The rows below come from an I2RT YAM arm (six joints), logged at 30 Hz.
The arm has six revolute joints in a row. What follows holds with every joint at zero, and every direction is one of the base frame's. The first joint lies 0.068 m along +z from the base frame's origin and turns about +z. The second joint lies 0.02 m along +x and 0.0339 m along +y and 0.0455 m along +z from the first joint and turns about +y. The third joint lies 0.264 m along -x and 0.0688 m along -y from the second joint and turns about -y. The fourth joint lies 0.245 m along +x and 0.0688 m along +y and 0.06 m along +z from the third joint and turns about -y. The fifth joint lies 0.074 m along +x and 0.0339 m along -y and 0.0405 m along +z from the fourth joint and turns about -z. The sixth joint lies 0.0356 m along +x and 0.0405 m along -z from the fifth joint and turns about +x. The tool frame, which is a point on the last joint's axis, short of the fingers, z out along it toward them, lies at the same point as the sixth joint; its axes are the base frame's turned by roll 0, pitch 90 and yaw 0 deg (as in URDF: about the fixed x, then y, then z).
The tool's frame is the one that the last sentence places.
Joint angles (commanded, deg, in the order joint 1, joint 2, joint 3, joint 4, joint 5, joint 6), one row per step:
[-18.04, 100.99, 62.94, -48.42, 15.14, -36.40]
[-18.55, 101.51, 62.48, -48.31, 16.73, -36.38]
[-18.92, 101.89, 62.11, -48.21, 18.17, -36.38]
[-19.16, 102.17, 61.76, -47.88, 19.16, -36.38]
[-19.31, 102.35, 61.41, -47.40, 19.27, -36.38]
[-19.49, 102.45, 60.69, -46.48, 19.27, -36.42]
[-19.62, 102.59, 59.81, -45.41, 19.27, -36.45]
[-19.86, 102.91, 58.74, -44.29, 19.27, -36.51]
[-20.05, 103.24, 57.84, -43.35, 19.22, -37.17]
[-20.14, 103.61, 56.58, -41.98, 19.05, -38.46]
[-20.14, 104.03, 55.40, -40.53, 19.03, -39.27]
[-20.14, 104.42, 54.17, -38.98, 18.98, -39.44]
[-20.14, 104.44, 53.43, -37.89, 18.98, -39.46]
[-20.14, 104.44, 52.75, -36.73, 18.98, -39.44]
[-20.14, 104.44, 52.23, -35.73, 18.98, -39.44]
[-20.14, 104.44, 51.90, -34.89, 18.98, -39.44]
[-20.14, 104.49, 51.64, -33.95, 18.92, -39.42]
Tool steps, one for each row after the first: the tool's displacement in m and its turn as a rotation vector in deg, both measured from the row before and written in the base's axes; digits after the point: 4 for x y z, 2 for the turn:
[-0.0023, -0.0031, -0.0042, -1.24, 1.32, -0.62]
[-0.0019, -0.0023, -0.0031, -1.15, 1.08, -0.43]
[-0.0012, -0.0016, -0.0026, -0.84, 0.61, -0.27]
[-0.0006, -0.0007, -0.0022, -0.09, 0.08, -0.15]
[-0.0013, -0.0005, -0.0033, -0.03, -0.08, -0.14]
[-0.0016, -0.0002, -0.0041, -0.01, -0.04, -0.10]
[-0.0024, -0.0005, -0.0057, 0.10, 0.27, -0.18]
[-0.0021, -0.0003, -0.0050, 0.21, 0.47, 0.43]
[-0.0027, 0.0006, -0.0065, 0.37, 0.59, 1.13]
[-0.0022, 0.0008, -0.0063, 0.15, 0.39, 0.77]
[-0.0024, 0.0009, -0.0062, 0.09, 0.10, 0.16]
[-0.0012, 0.0004, -0.0027, -0.11, -0.30, 0.02]
[-0.0009, 0.0003, -0.0024, -0.17, -0.46, -0.02]
[-0.0005, 0.0002, -0.0018, -0.17, -0.45, 0.00]
[0.0000, 0.0000, -0.0011, -0.18, -0.48, 0.00]
[0.0005, -0.0002, -0.0011, -0.16, -0.62, -0.02]

